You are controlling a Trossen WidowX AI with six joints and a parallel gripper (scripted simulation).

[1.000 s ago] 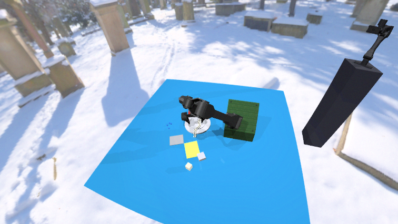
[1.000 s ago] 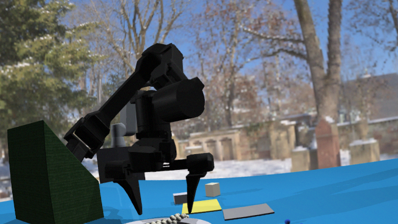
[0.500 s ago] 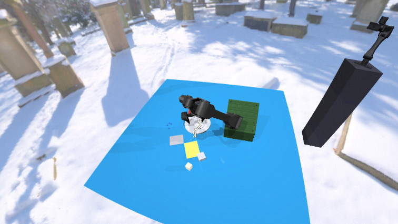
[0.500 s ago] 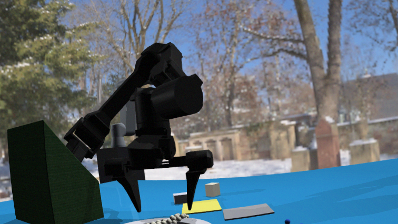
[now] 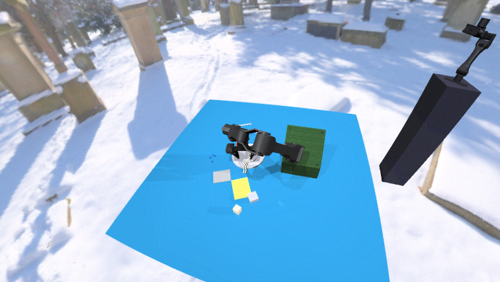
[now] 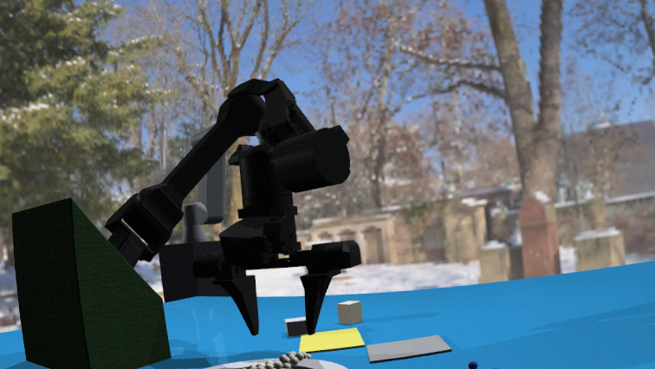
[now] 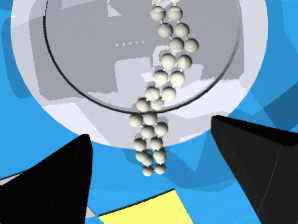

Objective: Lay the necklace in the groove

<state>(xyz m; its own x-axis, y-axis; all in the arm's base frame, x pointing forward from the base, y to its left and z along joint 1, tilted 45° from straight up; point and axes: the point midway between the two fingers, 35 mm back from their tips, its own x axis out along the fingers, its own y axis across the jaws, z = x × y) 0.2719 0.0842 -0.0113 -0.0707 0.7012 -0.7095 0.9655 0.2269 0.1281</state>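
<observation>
The round white bead board lies 7 cm to the right of my gripper tip, 4 cm below it and 1 cm ahead of it. From my gripper tip the other things lie so: yellow tile (16 cm to the left, 5 cm below, 4 cm behind); red object (18 cm to the right, 12 cm ahead, 5 cm below); grey tile (12 cm to the left, 10 cm ahead, 5 cm below).
</observation>
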